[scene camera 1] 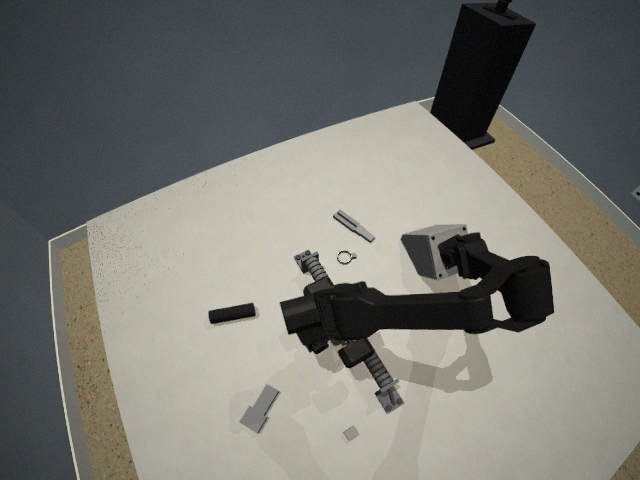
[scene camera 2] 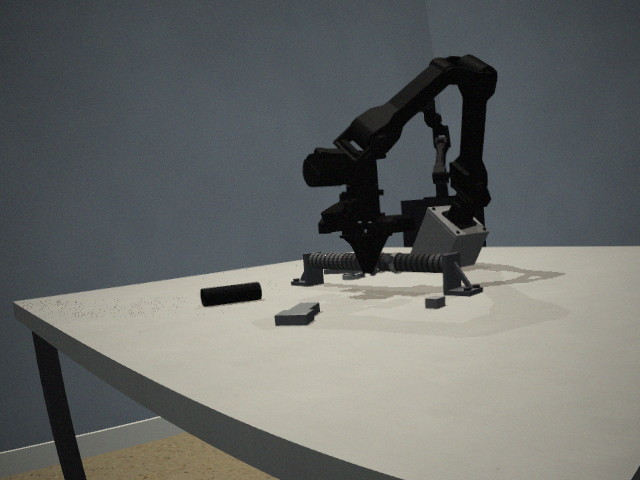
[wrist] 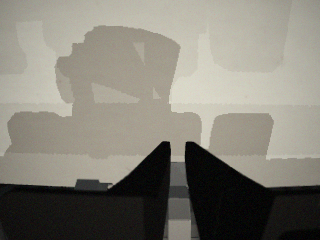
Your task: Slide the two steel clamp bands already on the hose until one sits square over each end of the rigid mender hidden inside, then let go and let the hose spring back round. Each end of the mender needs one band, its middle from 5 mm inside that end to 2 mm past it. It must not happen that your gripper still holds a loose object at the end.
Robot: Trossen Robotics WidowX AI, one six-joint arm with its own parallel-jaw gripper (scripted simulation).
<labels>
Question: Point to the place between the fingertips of the gripper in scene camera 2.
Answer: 368, 273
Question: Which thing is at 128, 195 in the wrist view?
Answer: The gripper.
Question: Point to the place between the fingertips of the gripper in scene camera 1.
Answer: At 335, 332
</labels>
